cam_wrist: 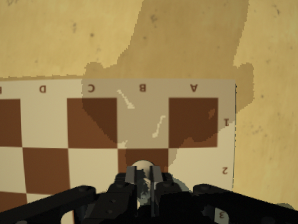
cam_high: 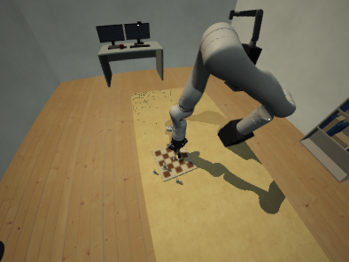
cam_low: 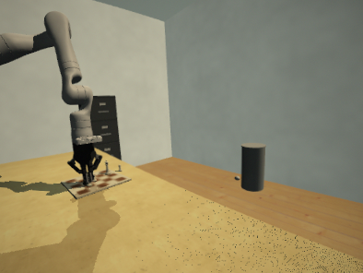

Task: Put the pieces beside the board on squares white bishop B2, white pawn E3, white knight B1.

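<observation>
Now: hand 1 cm past the black chess piece, 4 cm to the right of it and 1 cm above it. From my hand the other things lie so: chessboard 3 cm ahead, 4 cm to the left, 4 cm below.
</observation>
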